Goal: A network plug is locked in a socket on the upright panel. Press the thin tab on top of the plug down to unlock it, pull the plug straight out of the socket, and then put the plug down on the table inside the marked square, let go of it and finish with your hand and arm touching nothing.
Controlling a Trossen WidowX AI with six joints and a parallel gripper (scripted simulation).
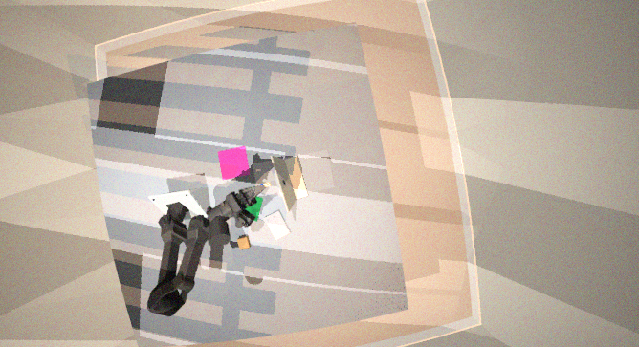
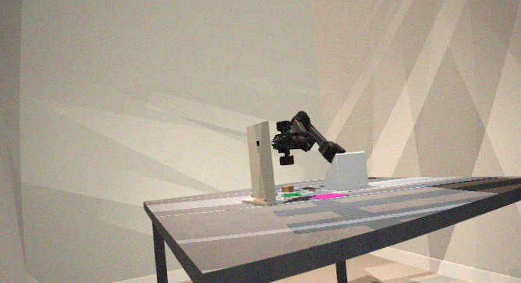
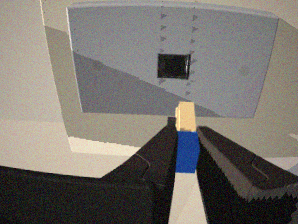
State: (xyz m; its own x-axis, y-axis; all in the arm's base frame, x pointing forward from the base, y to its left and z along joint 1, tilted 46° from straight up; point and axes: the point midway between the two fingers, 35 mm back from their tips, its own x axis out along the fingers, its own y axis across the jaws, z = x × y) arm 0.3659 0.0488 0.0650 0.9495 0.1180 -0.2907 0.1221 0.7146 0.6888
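My gripper tip is 150 mm past the pink marked square, 120 mm to the right of it and 230 mm above it. Round my gripper tip: network plug: right at my gripper tip; upright panel: 70 mm ahead, 10 mm to the right, 90 mm below.
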